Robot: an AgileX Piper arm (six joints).
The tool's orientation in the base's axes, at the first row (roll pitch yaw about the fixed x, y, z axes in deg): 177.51, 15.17, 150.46
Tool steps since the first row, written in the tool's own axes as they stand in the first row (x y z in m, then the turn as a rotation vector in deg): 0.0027, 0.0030, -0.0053, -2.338, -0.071, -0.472; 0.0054, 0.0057, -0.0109, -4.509, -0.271, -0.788; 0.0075, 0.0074, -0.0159, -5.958, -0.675, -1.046; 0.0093, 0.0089, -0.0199, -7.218, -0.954, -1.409; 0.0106, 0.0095, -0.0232, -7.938, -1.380, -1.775; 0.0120, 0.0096, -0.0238, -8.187, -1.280, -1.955; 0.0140, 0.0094, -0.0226, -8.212, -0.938, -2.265
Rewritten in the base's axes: -0.0021, 0.0044, 0.0045, 1.811, -1.132, 1.064; -0.0045, 0.0085, 0.0093, 3.459, -2.311, 1.928; -0.0067, 0.0115, 0.0137, 4.417, -3.330, 2.539; -0.0085, 0.0140, 0.0171, 5.250, -4.141, 3.207; -0.0101, 0.0155, 0.0200, 5.558, -4.823, 3.731; -0.0114, 0.0163, 0.0202, 5.770, -4.837, 3.974; -0.0128, 0.0169, 0.0185, 5.879, -4.522, 4.294
